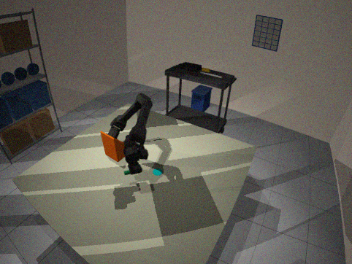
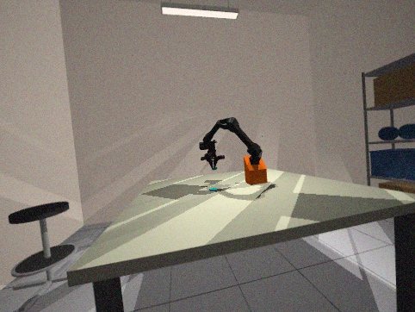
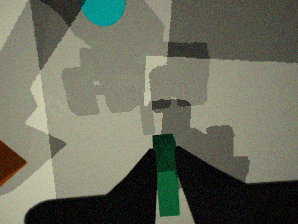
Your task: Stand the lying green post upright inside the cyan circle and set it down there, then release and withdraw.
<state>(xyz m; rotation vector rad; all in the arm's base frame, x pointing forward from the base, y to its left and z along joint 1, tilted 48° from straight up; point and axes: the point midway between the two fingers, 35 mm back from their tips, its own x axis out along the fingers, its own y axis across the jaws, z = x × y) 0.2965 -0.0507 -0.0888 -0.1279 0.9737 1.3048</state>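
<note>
Right now the green post is 1 cm behind my gripper tip and 2 cm to the right of it. The rest, counted from my gripper tip: cyan circle 3 cm ahead, 16 cm to the left, 12 cm below.
</note>
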